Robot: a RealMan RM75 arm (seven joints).
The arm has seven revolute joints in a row. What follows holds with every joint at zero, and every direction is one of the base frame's.
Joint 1 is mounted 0.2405 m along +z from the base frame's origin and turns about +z.
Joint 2 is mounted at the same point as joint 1 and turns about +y.
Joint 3 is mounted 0.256 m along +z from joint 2 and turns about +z.
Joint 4 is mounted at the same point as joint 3 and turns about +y.
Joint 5 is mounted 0.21 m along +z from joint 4 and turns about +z.
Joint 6 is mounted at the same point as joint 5 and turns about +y.
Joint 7 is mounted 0.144 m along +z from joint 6 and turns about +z.
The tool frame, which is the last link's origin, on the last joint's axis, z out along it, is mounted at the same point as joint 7; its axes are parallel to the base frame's.
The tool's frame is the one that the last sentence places.
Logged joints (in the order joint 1, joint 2, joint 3, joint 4, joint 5, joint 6, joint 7), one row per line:
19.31 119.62 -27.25 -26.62 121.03 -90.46 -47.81
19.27 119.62 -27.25 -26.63 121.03 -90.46 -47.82
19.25 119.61 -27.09 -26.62 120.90 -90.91 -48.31
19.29 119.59 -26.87 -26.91 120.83 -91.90 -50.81
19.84 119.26 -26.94 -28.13 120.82 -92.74 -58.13
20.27 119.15 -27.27 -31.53 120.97 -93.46 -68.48
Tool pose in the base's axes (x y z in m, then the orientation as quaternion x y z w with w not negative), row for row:
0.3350 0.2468 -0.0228 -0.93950 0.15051 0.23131 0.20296
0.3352 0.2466 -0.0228 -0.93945 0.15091 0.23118 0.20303
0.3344 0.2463 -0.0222 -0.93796 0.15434 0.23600 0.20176
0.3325 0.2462 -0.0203 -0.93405 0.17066 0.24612 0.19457
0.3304 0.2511 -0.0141 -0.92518 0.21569 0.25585 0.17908
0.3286 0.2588 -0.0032 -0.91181 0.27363 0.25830 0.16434
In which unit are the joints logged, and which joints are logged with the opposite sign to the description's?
The joints are logged in degrees. Opposite sign: joint 5, joint 7.
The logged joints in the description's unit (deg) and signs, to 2 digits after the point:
19.31 119.62 -27.25 -26.62 -121.03 -90.46 47.81
19.27 119.62 -27.25 -26.63 -121.03 -90.46 47.82
19.25 119.61 -27.09 -26.62 -120.90 -90.91 48.31
19.29 119.59 -26.87 -26.91 -120.83 -91.90 50.81
19.84 119.26 -26.94 -28.13 -120.82 -92.74 58.13
20.27 119.15 -27.27 -31.53 -120.97 -93.46 68.48

